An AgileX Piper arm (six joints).
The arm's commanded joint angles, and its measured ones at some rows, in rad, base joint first. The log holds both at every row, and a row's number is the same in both.
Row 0, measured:
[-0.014 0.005 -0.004 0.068 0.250 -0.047]
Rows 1 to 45, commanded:
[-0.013 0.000 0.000 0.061 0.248 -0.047]
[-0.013 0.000 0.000 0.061 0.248 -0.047]
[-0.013 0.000 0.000 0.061 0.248 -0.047]
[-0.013 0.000 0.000 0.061 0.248 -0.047]
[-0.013 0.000 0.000 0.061 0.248 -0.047]
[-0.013 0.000 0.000 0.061 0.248 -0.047]
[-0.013 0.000 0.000 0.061 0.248 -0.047]
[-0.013 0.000 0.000 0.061 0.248 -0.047]
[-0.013 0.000 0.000 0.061 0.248 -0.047]
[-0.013 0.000 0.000 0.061 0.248 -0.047]
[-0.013 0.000 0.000 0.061 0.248 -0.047]
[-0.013 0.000 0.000 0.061 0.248 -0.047]
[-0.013 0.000 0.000 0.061 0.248 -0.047]
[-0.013 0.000 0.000 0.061 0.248 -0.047]
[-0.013 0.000 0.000 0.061 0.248 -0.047]
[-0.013 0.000 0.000 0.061 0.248 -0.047]
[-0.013 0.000 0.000 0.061 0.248 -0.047]
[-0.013 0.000 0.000 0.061 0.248 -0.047]
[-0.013 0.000 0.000 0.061 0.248 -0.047]
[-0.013 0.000 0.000 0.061 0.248 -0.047]
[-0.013 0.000 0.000 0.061 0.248 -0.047]
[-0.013 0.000 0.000 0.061 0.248 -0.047]
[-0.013 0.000 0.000 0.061 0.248 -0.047]
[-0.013 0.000 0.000 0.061 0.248 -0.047]
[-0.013 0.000 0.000 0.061 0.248 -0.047]
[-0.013 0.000 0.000 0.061 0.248 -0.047]
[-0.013 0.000 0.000 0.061 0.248 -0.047]
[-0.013 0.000 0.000 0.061 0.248 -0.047]
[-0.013 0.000 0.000 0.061 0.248 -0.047]
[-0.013 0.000 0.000 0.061 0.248 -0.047]
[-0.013 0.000 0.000 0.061 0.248 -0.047]
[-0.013 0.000 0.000 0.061 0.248 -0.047]
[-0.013 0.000 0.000 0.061 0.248 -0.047]
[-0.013 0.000 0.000 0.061 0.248 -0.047]
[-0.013 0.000 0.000 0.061 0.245 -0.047]
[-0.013 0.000 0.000 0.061 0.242 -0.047]
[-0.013 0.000 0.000 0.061 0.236 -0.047]
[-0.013 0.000 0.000 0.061 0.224 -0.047]
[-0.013 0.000 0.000 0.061 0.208 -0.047]
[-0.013 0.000 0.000 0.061 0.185 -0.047]
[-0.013 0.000 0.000 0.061 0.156 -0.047]
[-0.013 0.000 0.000 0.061 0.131 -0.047]
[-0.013 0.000 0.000 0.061 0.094 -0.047]
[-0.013 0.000 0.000 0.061 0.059 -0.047]
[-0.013 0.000 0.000 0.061 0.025 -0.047]
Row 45, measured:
[-0.014 0.005 -0.004 0.068 0.143 -0.047]
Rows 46 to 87, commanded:
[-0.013 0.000 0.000 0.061 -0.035 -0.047]
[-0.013 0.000 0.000 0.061 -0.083 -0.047]
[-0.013 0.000 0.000 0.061 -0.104 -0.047]
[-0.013 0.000 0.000 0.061 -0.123 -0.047]
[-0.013 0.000 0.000 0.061 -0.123 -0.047]
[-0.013 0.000 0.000 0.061 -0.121 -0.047]
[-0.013 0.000 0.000 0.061 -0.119 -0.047]
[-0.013 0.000 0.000 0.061 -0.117 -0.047]
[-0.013 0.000 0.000 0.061 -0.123 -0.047]
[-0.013 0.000 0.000 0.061 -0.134 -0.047]
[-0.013 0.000 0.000 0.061 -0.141 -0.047]
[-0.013 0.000 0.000 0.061 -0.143 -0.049]
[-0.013 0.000 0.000 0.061 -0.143 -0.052]
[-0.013 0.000 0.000 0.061 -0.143 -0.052]
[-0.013 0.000 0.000 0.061 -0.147 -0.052]
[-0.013 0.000 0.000 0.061 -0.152 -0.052]
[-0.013 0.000 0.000 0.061 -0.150 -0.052]
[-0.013 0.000 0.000 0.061 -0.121 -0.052]
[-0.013 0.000 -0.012 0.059 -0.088 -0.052]
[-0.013 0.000 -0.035 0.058 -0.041 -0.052]
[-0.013 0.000 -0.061 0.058 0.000 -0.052]
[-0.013 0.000 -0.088 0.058 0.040 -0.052]
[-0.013 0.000 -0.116 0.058 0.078 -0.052]
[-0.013 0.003 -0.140 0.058 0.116 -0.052]
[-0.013 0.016 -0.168 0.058 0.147 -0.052]
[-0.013 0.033 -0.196 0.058 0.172 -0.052]
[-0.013 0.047 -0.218 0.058 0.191 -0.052]
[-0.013 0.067 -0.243 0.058 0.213 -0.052]
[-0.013 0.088 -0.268 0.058 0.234 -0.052]
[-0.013 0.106 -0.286 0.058 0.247 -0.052]
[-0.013 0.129 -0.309 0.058 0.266 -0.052]
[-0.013 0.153 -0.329 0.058 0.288 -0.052]
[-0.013 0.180 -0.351 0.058 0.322 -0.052]
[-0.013 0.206 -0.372 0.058 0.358 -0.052]
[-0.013 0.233 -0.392 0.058 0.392 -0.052]
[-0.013 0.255 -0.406 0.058 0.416 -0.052]
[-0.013 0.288 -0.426 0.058 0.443 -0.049]
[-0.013 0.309 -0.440 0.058 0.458 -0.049]
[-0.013 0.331 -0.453 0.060 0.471 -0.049]
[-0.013 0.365 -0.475 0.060 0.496 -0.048]
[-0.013 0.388 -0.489 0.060 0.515 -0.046]
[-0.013 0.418 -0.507 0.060 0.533 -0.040]
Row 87, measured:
[-0.014 0.332 -0.449 0.068 0.453 -0.047]
